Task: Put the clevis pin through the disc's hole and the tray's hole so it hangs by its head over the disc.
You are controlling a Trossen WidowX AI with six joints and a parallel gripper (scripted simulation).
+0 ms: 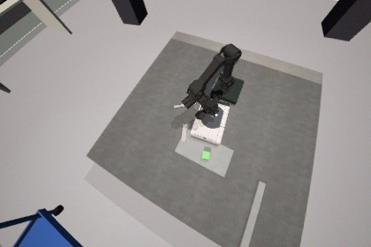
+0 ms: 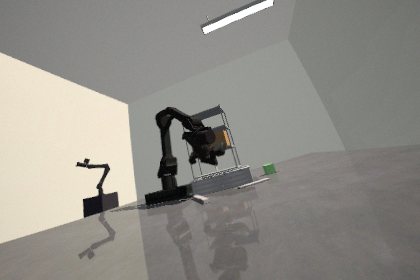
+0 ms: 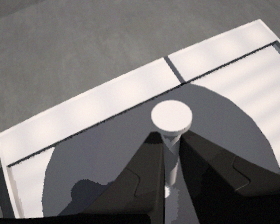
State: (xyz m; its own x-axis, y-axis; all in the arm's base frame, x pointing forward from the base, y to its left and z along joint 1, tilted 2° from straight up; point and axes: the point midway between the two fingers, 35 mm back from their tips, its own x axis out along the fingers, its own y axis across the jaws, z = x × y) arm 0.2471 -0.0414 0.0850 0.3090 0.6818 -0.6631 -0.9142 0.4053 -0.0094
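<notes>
Now: gripper tip 1 cm to the left of the steel clevis pin. Also, from my gripper tip: steel tray (2 cm ahead, 2 cm to the right, 6 cm below); then dark aluminium disc (1 cm behind, 2 cm to the right, 5 cm below); then green block (23 cm ahead, 8 cm below).
</notes>
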